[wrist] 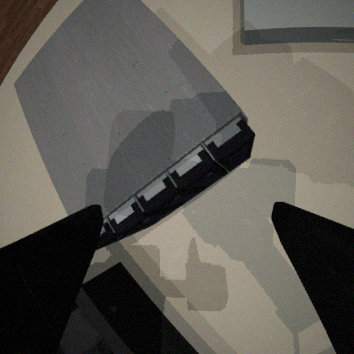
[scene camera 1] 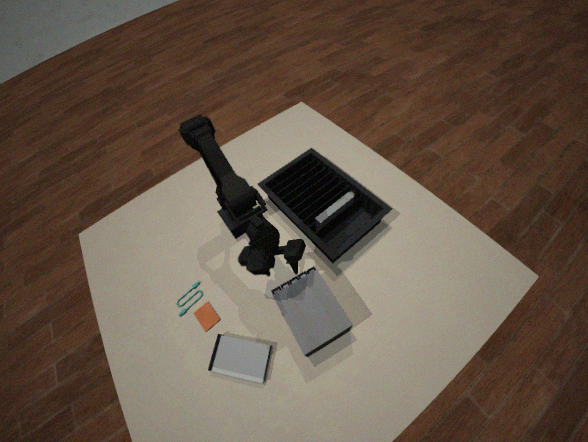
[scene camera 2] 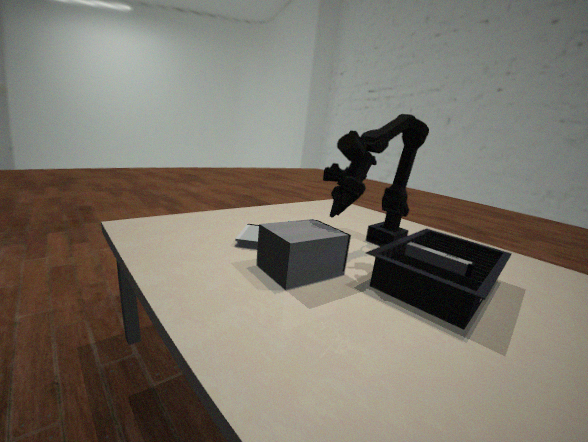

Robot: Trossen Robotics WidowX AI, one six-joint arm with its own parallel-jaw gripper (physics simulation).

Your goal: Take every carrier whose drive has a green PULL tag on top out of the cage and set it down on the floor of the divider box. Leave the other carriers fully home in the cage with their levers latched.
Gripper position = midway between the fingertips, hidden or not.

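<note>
Through the wrist view I can see my gripper [wrist: 188, 211], open and holding nothing, together with a black divider box [wrist: 111, 305]. Scene camera 1 gives me the gripper [scene camera 1: 282, 274] and the box [scene camera 1: 305, 187] too. And in scene camera 2 there they are again, my gripper [scene camera 2: 333, 216] and the box [scene camera 2: 454, 298].
</note>
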